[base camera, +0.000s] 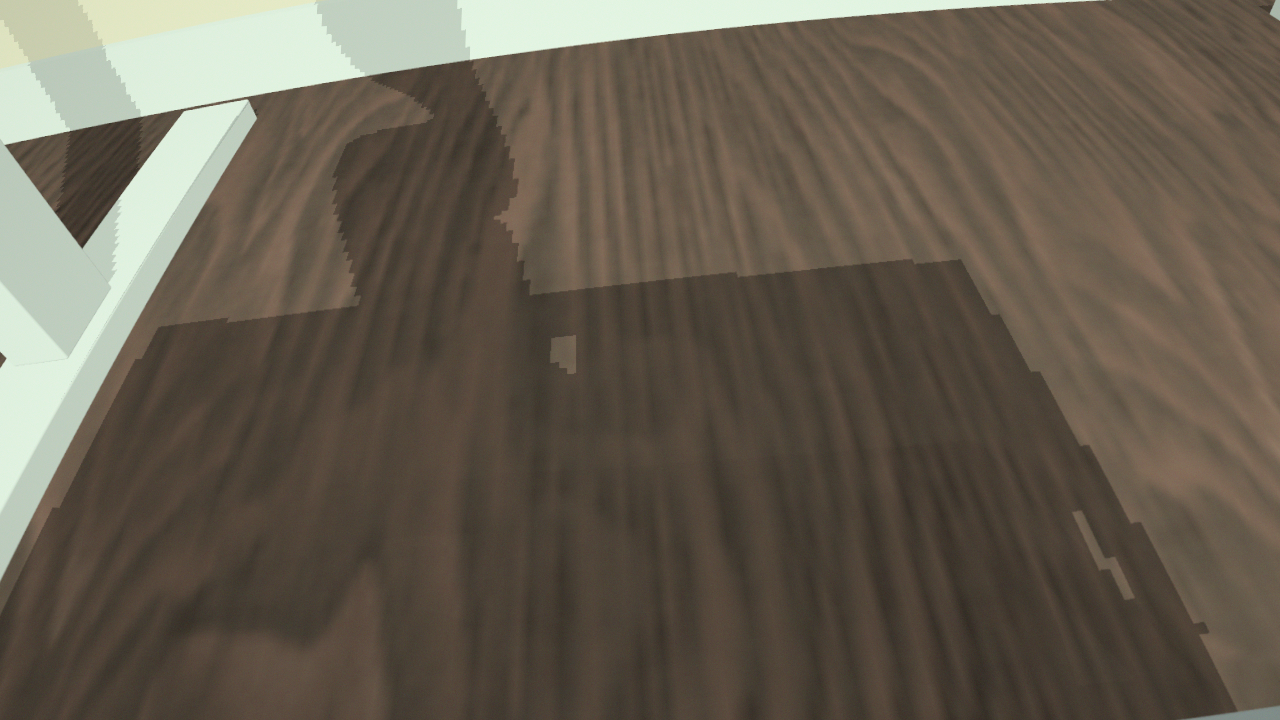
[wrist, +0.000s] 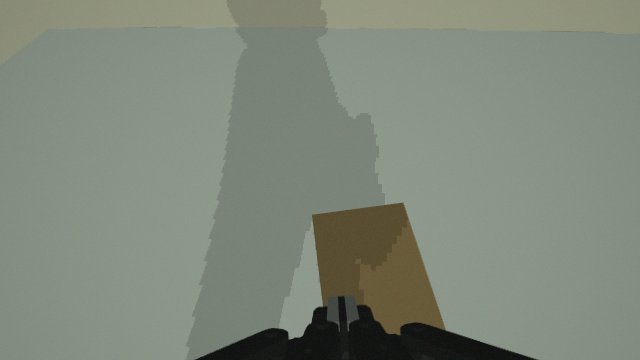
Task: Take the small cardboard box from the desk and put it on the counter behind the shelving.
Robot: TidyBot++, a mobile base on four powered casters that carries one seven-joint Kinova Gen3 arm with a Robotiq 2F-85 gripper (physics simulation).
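Places are measured from the arm's base along level axes (x ahead, y left, z up), in metres.
Pixels of known places: gripper, fingertip midpoint: [wrist: 342, 315].
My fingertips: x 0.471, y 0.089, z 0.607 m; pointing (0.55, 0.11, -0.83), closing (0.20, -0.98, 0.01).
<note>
Behind a point stands the place of what it marks.
The small cardboard box [wrist: 380, 250] {x 0.512, y 0.072, z 0.603 m} is a plain brown block at the lower middle of the wrist view, lying on the pale grey-green desk top [wrist: 500, 175] {x 0.623, y -0.031, z 0.553 m}. My gripper [wrist: 342, 315] {x 0.471, y 0.089, z 0.607 m} is shut, its two fingertips together with no box between them. The fingertips show in front of the near part of the box and hide some of it. How high they are above the box, or whether they touch it, I cannot tell. The box and gripper do not show in the base camera view. The counter and the shelving cannot be made out.
In the base camera view, a pale rail [base camera: 626, 17] {x 0.913, y 0.036, z -0.372 m} crosses the top and a pale bar [base camera: 152, 223] runs down the left side, beside dark wood-grain floor [base camera: 805, 179] {x 0.605, y -0.109, z -0.396 m} with a large shadow. In the wrist view, the desk's far edge lies near the top.
</note>
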